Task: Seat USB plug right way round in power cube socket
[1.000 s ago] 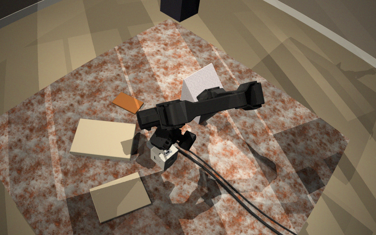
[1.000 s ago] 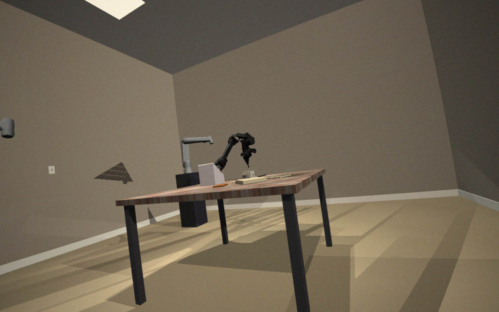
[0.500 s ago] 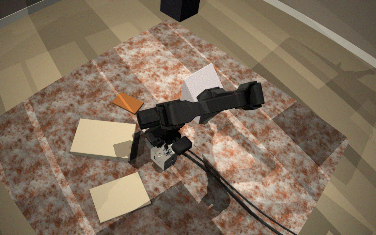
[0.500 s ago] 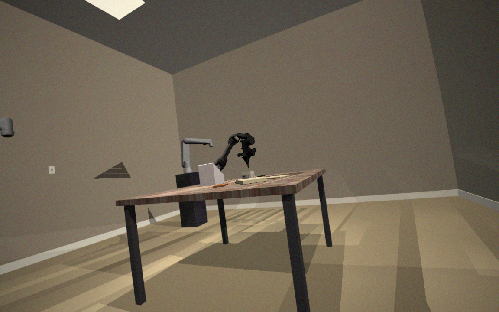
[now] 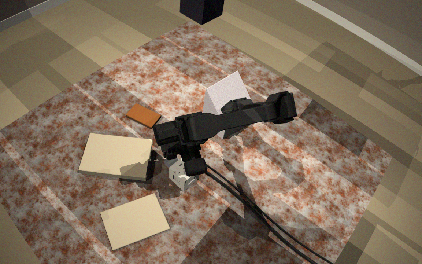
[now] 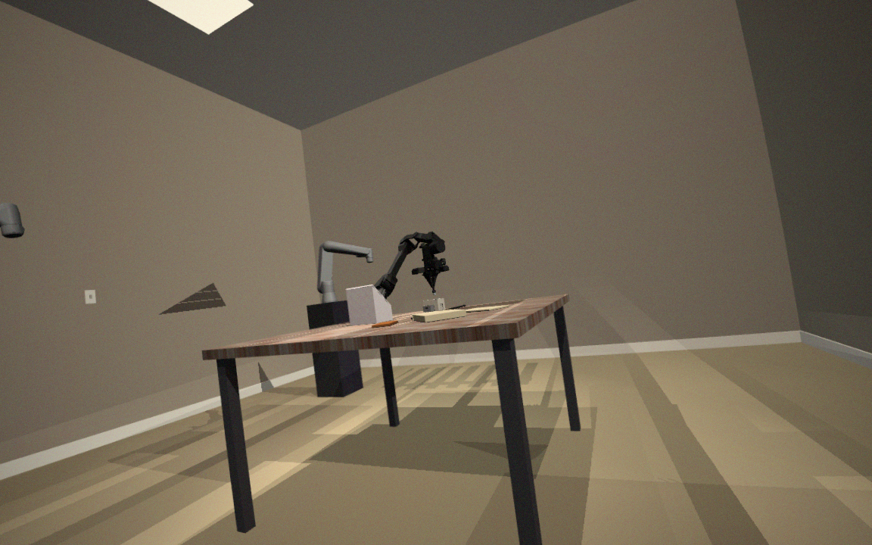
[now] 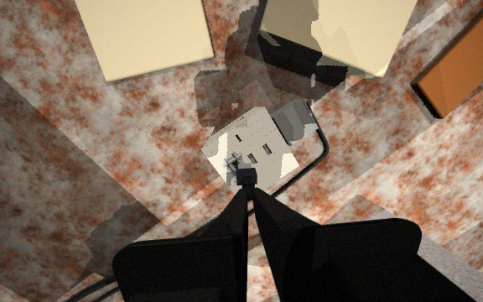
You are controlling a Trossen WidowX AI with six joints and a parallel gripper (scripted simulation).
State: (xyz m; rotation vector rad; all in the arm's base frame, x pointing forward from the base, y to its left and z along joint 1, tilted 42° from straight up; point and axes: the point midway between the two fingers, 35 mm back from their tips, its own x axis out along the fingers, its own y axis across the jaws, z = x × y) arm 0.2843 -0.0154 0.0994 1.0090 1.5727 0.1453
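My gripper tip is 20 mm above the black USB plug. The rest, counted from my gripper tip: orange tile (80 mm behind, 330 mm to the right, 130 mm below); then thick beige slab (120 mm ahead, 250 mm to the right, 120 mm below); then thin beige plate (240 mm ahead, 10 mm to the right, 130 mm below).
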